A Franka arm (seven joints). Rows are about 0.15 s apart.
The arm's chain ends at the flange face. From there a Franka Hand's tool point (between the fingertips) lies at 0.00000 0.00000 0.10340 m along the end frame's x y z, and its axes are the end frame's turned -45 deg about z.
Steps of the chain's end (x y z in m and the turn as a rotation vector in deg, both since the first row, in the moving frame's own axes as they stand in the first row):
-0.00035, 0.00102, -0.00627, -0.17, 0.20, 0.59
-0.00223, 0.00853, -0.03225, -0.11, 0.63, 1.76
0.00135, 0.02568, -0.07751, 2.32, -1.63, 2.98
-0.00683, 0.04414, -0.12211, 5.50, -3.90, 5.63
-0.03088, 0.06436, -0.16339, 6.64, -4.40, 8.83
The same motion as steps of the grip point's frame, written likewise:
-0.00093, 0.00095, -0.00627, -0.26, 0.02, 0.59
-0.00696, 0.00541, -0.03226, -0.52, 0.37, 1.76
-0.01619, 0.01410, -0.07764, 2.79, 0.49, 2.98
-0.03342, 0.01453, -0.12282, 6.65, 1.13, 5.63
-0.06343, 0.00991, -0.16439, 7.81, 1.58, 8.83

